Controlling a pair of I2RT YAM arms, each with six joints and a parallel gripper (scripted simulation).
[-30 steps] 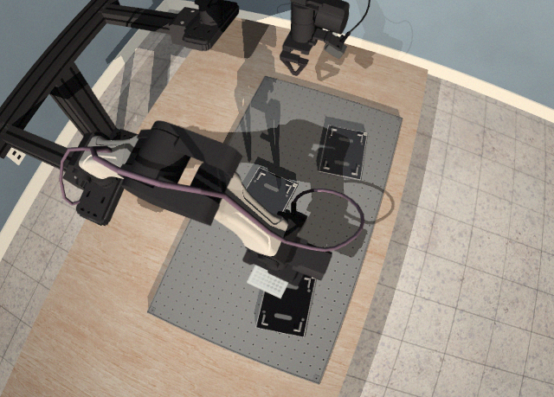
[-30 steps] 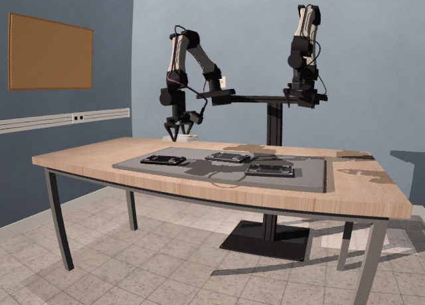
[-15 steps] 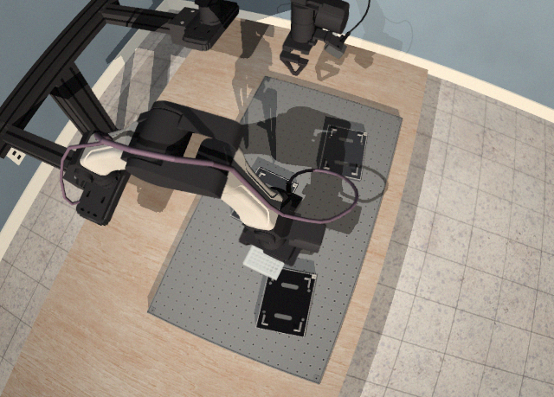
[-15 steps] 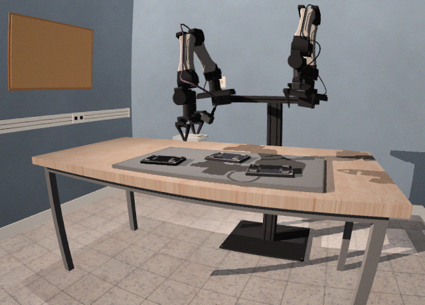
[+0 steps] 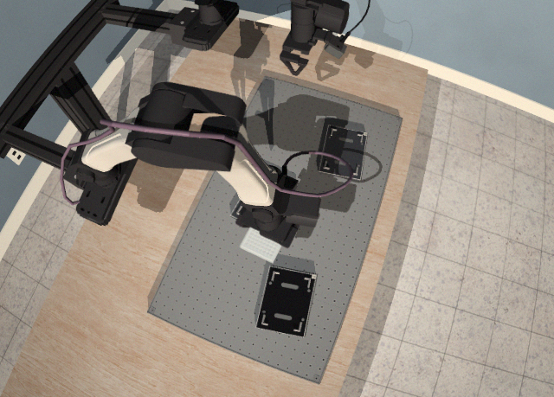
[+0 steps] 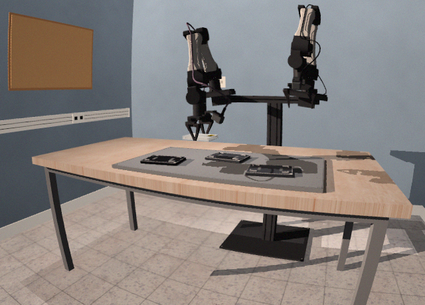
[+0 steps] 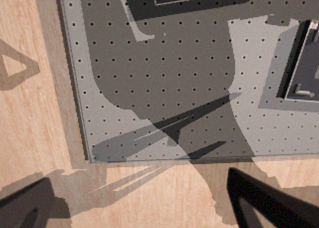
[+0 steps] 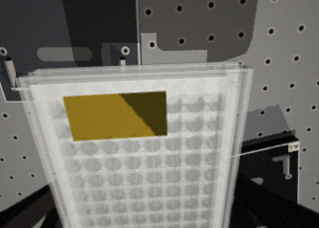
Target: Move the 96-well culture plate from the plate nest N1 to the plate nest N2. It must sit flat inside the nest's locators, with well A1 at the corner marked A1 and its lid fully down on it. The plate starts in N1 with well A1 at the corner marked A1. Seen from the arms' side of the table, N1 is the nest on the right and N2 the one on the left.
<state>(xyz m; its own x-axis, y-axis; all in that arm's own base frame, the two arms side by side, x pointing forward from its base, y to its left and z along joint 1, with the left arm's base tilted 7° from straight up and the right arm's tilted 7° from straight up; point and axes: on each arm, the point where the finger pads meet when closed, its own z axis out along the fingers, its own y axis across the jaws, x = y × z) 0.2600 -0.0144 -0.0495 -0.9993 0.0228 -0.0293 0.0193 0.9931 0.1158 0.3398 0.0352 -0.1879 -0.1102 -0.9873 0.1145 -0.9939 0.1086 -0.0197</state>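
Note:
My right gripper is now 1 cm short of the perforated board, 11 cm to the right of it and 10 cm above it. From my right hand the other things lie so: A1 mark (17 cm to the left, 9 cm below); 96-well plate (right at my right hand).

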